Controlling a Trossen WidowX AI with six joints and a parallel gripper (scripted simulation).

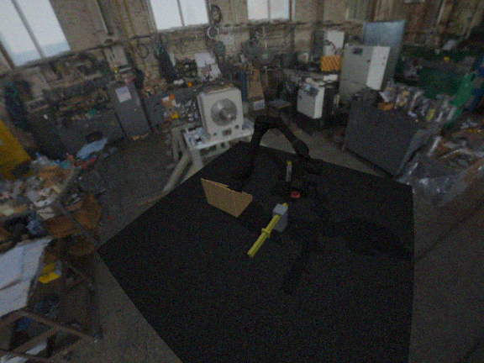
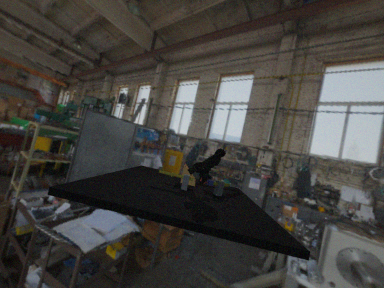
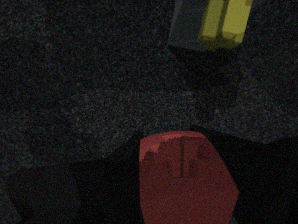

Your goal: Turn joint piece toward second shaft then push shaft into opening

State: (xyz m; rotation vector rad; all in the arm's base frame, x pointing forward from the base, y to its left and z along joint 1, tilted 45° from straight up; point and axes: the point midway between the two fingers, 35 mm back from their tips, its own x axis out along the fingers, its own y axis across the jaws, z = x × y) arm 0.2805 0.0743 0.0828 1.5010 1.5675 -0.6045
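Right now my gripper tip is 30 mm below the red square joint piece, 20 mm to the right of it and 10 mm past it.
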